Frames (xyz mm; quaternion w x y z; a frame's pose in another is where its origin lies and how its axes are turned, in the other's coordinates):
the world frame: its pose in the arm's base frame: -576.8 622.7 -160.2 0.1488 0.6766 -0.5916 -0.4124
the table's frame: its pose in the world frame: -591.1 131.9 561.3 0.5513 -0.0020 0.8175 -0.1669
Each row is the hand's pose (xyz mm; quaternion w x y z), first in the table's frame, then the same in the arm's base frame.
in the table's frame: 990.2 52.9 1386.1 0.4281 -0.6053 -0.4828 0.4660
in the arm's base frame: 264.4 228.2 -28.8 0.5192 0.1470 -0.8376 -0.0848
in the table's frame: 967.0 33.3 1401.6 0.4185 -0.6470 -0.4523 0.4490
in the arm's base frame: 260.6 220.9 -61.9 0.5560 0.1109 -0.8203 -0.0753
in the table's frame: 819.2 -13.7 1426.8 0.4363 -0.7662 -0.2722 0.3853
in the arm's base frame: 172.6 199.7 -190.4 0.6967 0.0177 -0.7164 0.0331
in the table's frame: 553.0 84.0 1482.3 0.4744 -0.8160 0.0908 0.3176
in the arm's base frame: -63.0 63.9 -288.1 0.8091 -0.0790 -0.4992 0.2998
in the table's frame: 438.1 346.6 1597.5 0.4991 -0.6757 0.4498 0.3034
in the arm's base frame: -226.9 -180.6 -194.2 0.7448 -0.0954 -0.2691 0.6031
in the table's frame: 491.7 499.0 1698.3 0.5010 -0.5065 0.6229 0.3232
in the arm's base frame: -211.9 -333.4 -81.6 0.6188 -0.0633 -0.1483 0.7689
